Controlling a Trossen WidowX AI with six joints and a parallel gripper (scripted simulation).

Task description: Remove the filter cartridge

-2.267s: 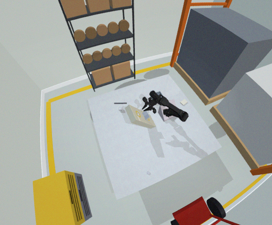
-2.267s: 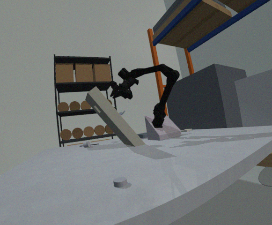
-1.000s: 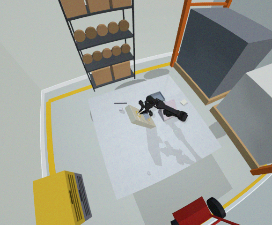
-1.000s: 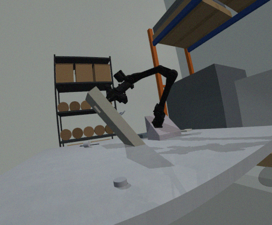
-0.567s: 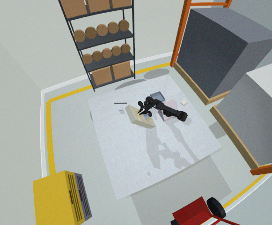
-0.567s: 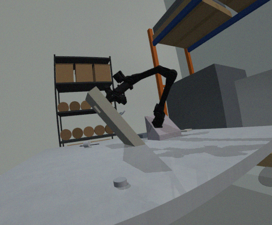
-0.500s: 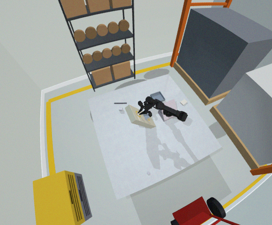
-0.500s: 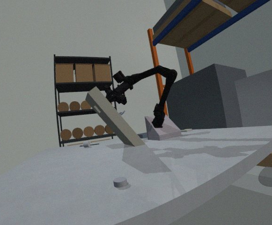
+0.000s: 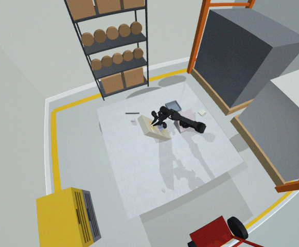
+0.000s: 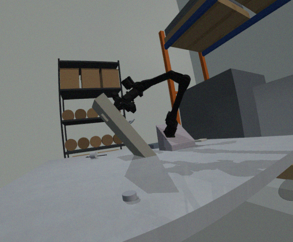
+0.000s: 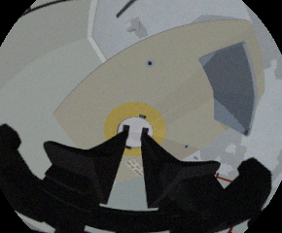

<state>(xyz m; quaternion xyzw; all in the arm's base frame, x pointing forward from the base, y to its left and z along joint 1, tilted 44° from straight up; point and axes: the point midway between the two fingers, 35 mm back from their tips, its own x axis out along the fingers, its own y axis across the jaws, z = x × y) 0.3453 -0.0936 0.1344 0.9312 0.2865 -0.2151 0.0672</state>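
Right now my gripper tip is 10 mm short of the round filter cartridge and 10 mm above it. Round my gripper tip: white pad 700 mm behind, 130 mm to the right, 280 mm below; tray 380 mm behind, 310 mm to the right, 270 mm below.
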